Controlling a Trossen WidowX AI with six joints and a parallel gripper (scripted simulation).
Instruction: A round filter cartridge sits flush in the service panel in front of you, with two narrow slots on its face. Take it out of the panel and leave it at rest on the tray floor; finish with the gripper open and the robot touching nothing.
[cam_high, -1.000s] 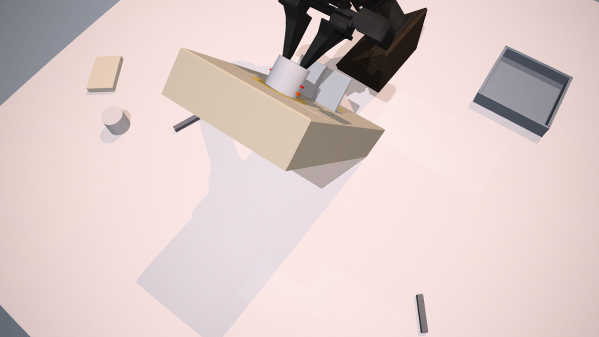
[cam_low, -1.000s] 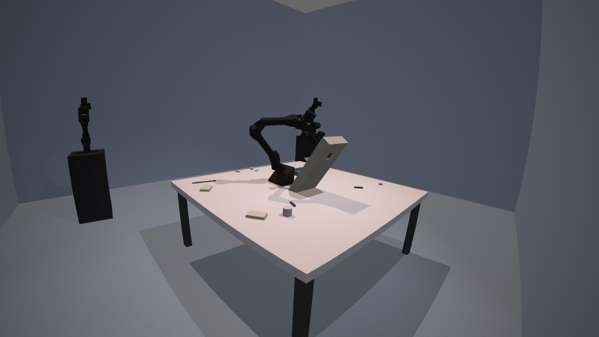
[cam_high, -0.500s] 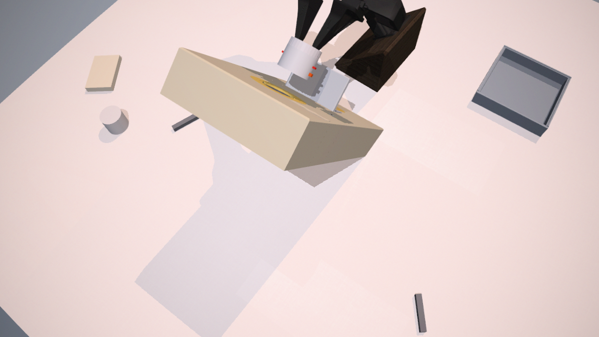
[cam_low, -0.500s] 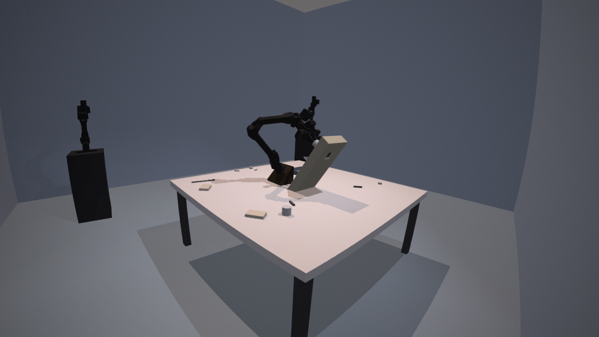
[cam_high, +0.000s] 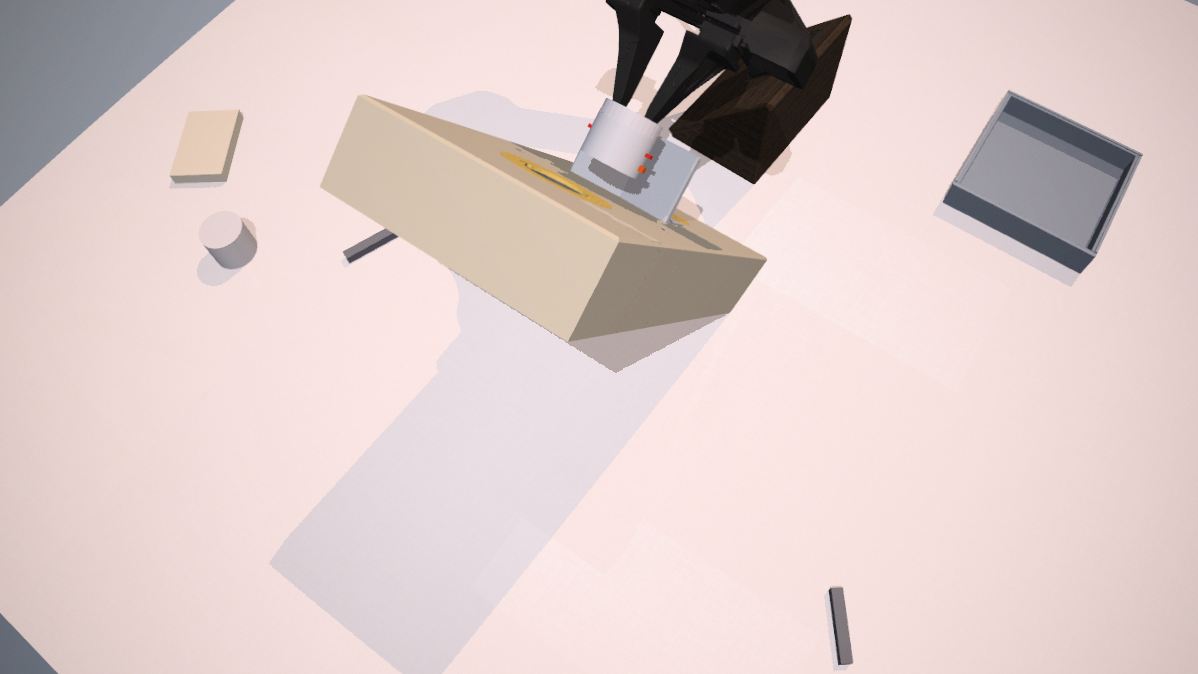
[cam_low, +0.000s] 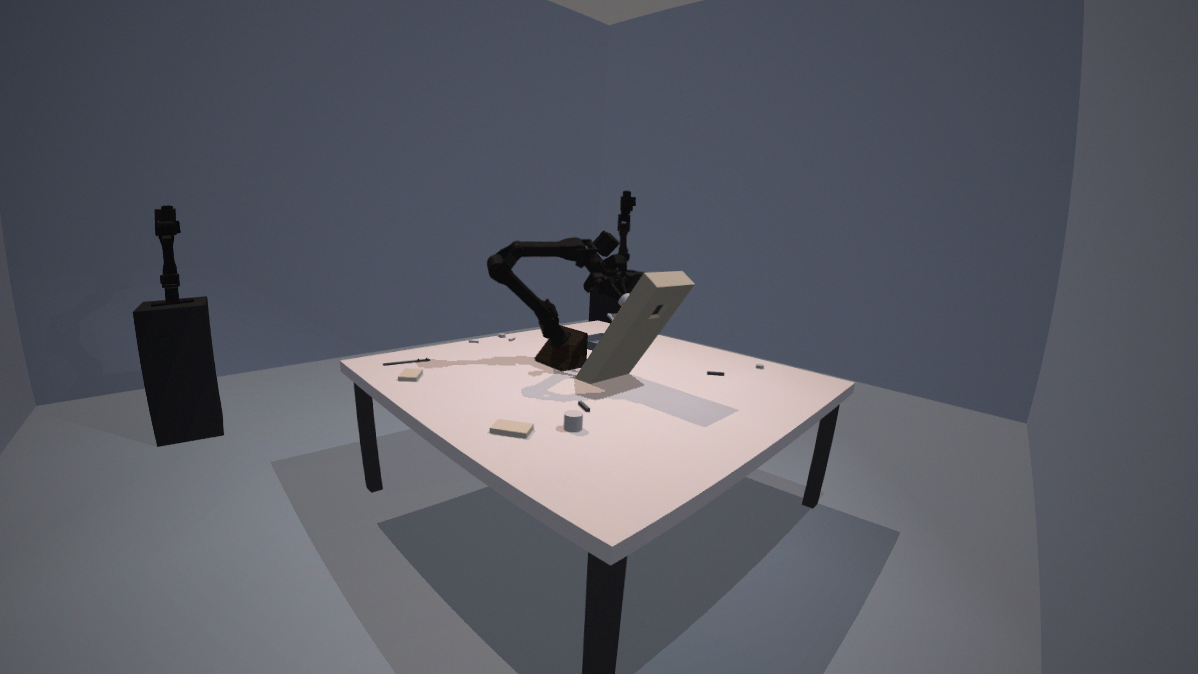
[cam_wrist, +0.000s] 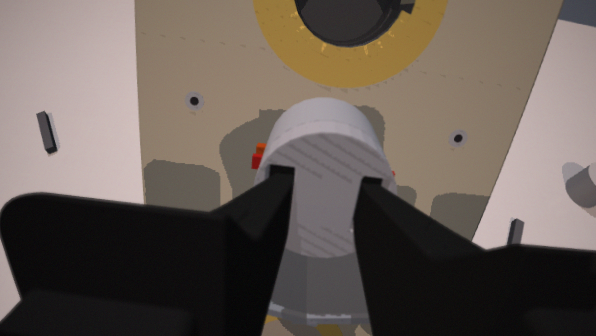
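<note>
My gripper tip is 10 mm short of the round filter cartridge and 10 mm above it. Also, from my gripper tip: grey tray: 370 mm behind, 250 mm to the left, 250 mm below.
</note>
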